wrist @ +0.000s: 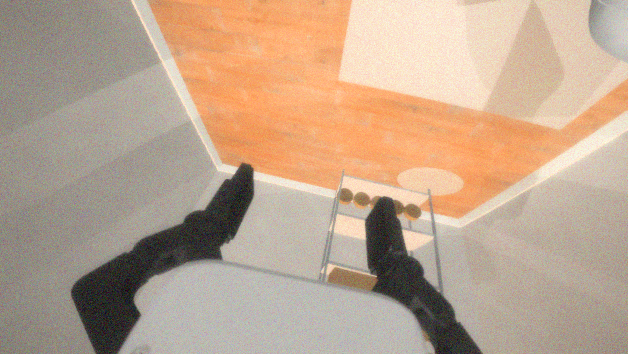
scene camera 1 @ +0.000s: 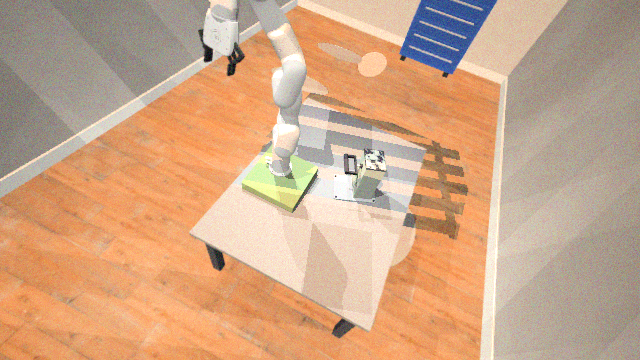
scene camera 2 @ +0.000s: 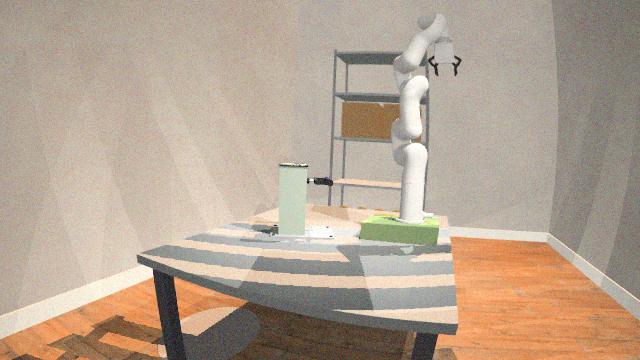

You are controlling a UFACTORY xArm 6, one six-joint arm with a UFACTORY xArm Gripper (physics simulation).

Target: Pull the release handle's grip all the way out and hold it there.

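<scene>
The release handle's grip is a black loop on a short rod. It sticks out from the upper part of a pale green upright housing, on the side that faces the arm's base. The housing stands on a white base plate on the table. My gripper is open and empty. It hangs high up, beyond the table's edge on the arm base's side, far from the grip and pointing down. The release handle does not show in the wrist view.
The arm stands on a green block on the table, a short way from the housing. A metal shelf rack stands by a wall. A blue cabinet stands at another wall.
</scene>
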